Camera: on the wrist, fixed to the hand. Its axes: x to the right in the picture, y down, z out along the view.
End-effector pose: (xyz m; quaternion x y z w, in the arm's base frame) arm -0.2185 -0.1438 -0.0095 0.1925 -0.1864 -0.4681 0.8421
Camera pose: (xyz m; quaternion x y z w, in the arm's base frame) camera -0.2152 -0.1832 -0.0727 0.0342 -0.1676 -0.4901 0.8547
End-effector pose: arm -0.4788 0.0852 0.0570 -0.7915 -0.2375 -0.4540 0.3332
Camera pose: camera -0.5267 0.0823 0.1141 -0.8611 -0.1764 -0.4314 0.2030
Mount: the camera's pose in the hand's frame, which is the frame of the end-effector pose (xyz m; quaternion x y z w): 0.0271 -0.0484 -0.0499 -0.1486 -0.0601 0.0133 0.9870
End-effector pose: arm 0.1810 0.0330 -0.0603 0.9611 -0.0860 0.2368 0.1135
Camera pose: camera 0.1935 0.0893 -0.0130 0.9448 -0.1397 0.1647 0.2465
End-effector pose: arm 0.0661 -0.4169 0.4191 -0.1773 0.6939 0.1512 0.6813
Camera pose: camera 0.0432 -0.4837 0.3949 -0.2579 0.6238 0.2721 0.6858
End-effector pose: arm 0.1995 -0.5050 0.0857 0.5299 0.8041 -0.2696 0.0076
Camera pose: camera 0.1598 -0.4742 0.1409 0.5163 0.8261 -0.1783 0.1381
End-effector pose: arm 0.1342 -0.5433 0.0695 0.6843 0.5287 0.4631 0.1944
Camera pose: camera 0.0663 -0.5123 0.0693 0.6814 0.4322 0.4971 0.3192
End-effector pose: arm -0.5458 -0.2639 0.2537 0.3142 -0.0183 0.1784 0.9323
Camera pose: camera -0.5077 -0.2614 0.1896 0.1820 -0.1048 0.1669 0.9633
